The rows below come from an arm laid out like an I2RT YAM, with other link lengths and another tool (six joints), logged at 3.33 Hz.
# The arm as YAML. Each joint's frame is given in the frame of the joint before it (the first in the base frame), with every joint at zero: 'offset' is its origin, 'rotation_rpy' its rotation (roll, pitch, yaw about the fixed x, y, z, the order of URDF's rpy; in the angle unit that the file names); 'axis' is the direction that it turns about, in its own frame. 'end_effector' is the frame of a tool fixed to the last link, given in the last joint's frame.
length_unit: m
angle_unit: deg
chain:
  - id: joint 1
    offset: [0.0, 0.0, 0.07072]
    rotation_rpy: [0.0, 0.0, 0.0]
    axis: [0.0, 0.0, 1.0]
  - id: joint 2
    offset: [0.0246, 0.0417, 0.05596]
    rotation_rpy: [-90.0, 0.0, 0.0]
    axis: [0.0, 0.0, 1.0]
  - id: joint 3
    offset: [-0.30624, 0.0, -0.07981]
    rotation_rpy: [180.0, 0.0, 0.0]
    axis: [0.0, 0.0, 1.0]
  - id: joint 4
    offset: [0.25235, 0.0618, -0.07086]
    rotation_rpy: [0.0, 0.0, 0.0]
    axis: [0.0, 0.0, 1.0]
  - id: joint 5
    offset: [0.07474, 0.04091, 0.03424]
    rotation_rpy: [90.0, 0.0, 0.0]
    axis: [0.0, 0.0, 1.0]
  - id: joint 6
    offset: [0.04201, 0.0, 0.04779]
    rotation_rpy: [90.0, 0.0, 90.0]
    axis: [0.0, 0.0, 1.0]
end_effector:
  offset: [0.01, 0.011, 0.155]
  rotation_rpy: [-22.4, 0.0, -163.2]
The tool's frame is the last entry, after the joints.
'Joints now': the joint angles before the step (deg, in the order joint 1, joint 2, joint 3, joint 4, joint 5, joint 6). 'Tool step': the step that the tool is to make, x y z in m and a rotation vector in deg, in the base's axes. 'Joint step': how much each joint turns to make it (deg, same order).
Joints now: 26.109, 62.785, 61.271, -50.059, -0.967, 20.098
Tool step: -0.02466, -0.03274, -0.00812, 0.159, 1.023, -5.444
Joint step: -3.826, -6.376, -3.785, -3.439, 0.552, 1.623
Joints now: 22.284, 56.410, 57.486, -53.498, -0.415, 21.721
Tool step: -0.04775, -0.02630, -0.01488, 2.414, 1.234, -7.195
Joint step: -0.239, -10.895, -5.644, -5.562, 2.085, 7.166
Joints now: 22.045, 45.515, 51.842, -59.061, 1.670, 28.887
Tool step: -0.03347, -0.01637, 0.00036, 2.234, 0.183, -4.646
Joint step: 0.006, -7.392, -0.513, -6.404, 1.136, 4.997
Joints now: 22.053, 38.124, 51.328, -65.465, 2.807, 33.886
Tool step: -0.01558, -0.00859, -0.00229, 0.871, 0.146, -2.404
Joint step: -0.035, -3.467, -0.351, -3.059, 0.770, 2.405
